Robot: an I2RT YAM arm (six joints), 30 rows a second.
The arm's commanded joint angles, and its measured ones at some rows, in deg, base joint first. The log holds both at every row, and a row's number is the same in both.
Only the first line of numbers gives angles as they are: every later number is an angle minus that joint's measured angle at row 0.
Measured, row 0: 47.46, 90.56, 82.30, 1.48, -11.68, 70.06
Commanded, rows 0 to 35: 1.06, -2.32, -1.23, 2.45, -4.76, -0.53; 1.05, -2.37, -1.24, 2.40, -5.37, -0.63; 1.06, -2.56, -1.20, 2.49, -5.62, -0.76; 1.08, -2.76, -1.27, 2.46, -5.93, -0.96; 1.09, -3.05, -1.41, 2.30, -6.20, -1.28; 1.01, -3.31, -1.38, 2.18, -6.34, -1.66; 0.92, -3.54, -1.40, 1.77, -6.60, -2.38; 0.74, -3.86, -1.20, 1.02, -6.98, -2.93; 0.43, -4.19, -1.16, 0.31, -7.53, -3.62; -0.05, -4.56, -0.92, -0.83, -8.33, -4.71; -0.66, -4.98, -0.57, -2.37, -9.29, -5.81; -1.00, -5.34, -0.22, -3.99, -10.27, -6.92; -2.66, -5.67, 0.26, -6.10, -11.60, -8.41; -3.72, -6.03, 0.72, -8.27, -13.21, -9.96; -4.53, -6.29, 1.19, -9.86, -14.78, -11.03; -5.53, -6.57, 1.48, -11.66, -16.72, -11.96; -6.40, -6.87, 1.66, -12.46, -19.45, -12.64; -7.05, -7.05, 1.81, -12.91, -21.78, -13.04; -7.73, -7.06, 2.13, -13.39, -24.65, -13.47; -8.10, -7.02, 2.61, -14.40, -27.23, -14.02; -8.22, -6.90, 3.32, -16.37, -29.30, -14.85; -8.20, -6.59, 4.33, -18.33, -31.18, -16.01; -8.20, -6.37, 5.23, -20.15, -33.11, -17.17; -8.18, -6.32, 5.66, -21.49, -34.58, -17.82; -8.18, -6.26, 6.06, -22.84, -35.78, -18.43; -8.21, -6.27, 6.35, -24.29, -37.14, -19.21; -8.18, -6.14, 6.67, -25.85, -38.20, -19.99; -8.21, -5.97, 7.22, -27.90, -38.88, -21.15; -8.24, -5.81, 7.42, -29.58, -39.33, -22.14; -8.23, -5.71, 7.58, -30.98, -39.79, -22.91; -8.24, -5.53, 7.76, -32.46, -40.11, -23.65; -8.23, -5.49, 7.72, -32.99, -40.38, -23.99; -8.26, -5.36, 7.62, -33.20, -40.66, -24.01; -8.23, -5.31, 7.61, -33.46, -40.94, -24.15; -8.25, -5.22, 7.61, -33.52, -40.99, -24.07; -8.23, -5.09, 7.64, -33.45, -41.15, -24.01
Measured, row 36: -8.33, -5.92, 6.97, -30.21, -38.34, -21.70
